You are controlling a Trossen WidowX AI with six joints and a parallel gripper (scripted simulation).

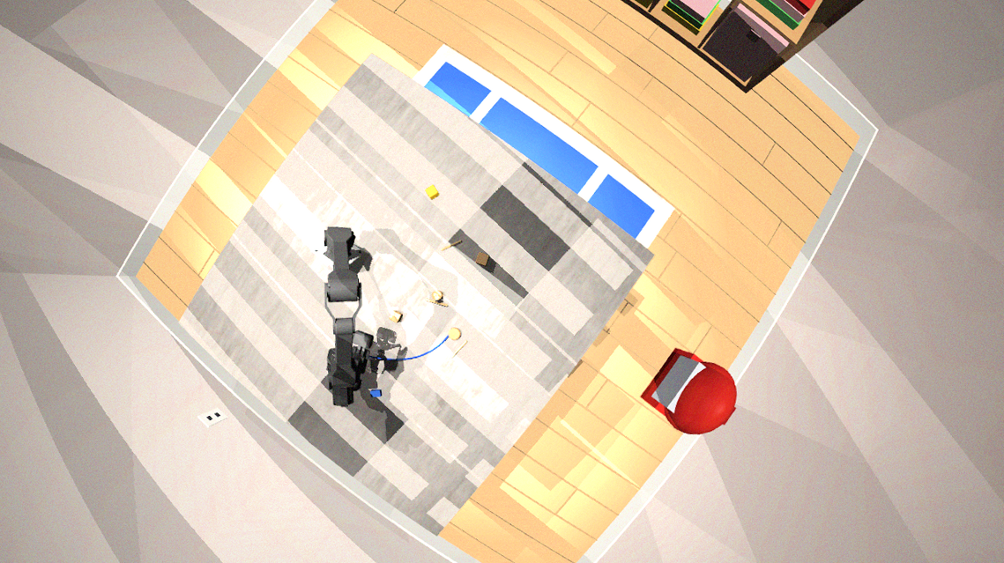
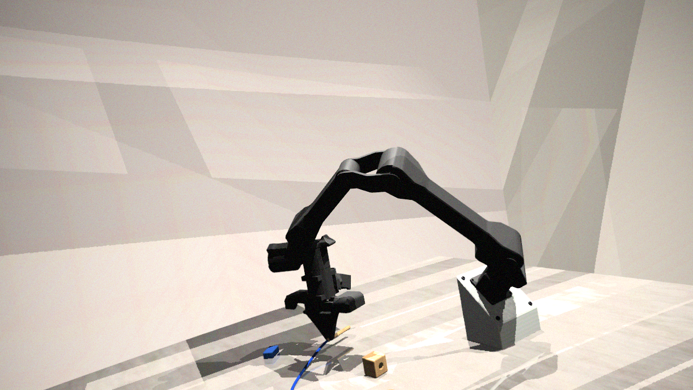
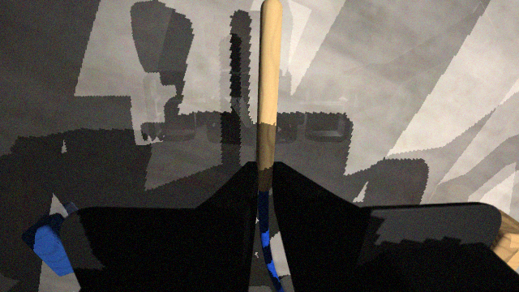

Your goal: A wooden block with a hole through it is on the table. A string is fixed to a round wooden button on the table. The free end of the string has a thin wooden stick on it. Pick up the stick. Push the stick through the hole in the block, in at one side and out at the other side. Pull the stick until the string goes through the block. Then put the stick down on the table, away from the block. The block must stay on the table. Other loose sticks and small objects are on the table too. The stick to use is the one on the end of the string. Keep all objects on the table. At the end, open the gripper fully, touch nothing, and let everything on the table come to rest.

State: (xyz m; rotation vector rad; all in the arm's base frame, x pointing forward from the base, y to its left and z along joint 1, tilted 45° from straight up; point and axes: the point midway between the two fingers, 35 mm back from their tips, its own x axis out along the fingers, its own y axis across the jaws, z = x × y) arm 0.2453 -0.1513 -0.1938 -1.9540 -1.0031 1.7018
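My gripper tip is now 90 mm short of the blue piece, 100 mm to the left of it and 10 mm above it. From my gripper tip the other things lie so: yellow cube (120 mm behind, 590 mm to the left); then wooden cylinder (90 mm ahead, 310 mm to the left); then round button (210 mm ahead, 230 mm to the left, 10 mm below).
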